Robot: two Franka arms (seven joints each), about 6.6 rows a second.
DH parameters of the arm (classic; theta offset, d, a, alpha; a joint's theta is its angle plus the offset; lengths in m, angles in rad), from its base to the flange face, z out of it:
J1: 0 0.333 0 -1.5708
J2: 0 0 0 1.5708
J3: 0 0.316 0.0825 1.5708
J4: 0 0 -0.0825 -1.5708
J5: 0 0.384 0 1.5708
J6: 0 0 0.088 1.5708
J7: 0 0.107 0 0
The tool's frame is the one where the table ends.
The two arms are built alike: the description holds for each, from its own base.
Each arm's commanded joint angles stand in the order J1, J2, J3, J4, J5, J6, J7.
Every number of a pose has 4 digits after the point.
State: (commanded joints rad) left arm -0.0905 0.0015 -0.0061 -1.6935 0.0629 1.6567 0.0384; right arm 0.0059 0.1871 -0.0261 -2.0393 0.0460 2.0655 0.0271
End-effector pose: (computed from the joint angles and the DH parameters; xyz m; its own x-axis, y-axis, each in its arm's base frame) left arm 0.5561 -0.0476 0.5731 0.9893 -0.1398 -0.0408 -0.1421 -0.9880 -0.0609; right arm 0.5642 -0.0087 0.3398 0.9845 -0.0691 -0.1612 -0.0745 -0.9969 -0.0273
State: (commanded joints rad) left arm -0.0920 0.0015 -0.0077 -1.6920 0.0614 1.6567 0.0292; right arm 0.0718 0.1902 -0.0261 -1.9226 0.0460 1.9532 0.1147
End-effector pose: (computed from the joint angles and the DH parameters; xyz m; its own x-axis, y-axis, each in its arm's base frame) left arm 0.5560 -0.0495 0.5738 0.9903 -0.1336 -0.0387 -0.1358 -0.9889 -0.0598; right arm 0.5814 0.0302 0.3807 0.9830 -0.0869 -0.1620 -0.0907 -0.9958 -0.0160
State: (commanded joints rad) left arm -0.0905 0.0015 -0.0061 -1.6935 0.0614 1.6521 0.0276; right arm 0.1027 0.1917 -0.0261 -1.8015 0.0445 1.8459 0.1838
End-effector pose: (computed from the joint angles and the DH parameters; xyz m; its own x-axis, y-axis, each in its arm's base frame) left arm 0.5556 -0.0477 0.5727 0.9907 -0.1287 -0.0447 -0.1312 -0.9896 -0.0597; right arm 0.5946 0.0499 0.4267 0.9812 -0.1200 -0.1509 -0.1226 -0.9924 -0.0082
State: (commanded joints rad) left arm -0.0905 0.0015 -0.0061 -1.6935 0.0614 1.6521 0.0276; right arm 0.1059 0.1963 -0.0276 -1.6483 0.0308 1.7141 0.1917
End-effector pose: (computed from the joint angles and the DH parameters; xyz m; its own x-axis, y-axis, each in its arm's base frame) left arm 0.5556 -0.0477 0.5727 0.9907 -0.1287 -0.0447 -0.1312 -0.9896 -0.0597; right arm 0.6057 0.0516 0.4850 0.9841 -0.1183 -0.1323 -0.1193 -0.9929 0.0010
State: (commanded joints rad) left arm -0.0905 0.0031 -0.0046 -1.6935 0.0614 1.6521 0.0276; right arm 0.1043 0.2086 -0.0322 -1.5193 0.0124 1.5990 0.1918
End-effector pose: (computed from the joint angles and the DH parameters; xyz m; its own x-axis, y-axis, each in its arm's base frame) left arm 0.5560 -0.0469 0.5718 0.9908 -0.1272 -0.0463 -0.1298 -0.9897 -0.0596; right arm 0.6100 0.0471 0.5291 0.9845 -0.1205 -0.1271 -0.1191 -0.9927 0.0190
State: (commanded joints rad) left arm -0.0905 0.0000 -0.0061 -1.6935 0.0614 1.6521 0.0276; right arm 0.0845 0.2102 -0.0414 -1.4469 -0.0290 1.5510 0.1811
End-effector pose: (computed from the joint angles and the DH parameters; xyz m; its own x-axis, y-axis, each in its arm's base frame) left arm 0.5552 -0.0477 0.5735 0.9907 -0.1287 -0.0432 -0.1311 -0.9896 -0.0597; right arm 0.6119 0.0257 0.5584 0.9856 -0.1382 -0.0972 -0.1332 -0.9895 0.0559
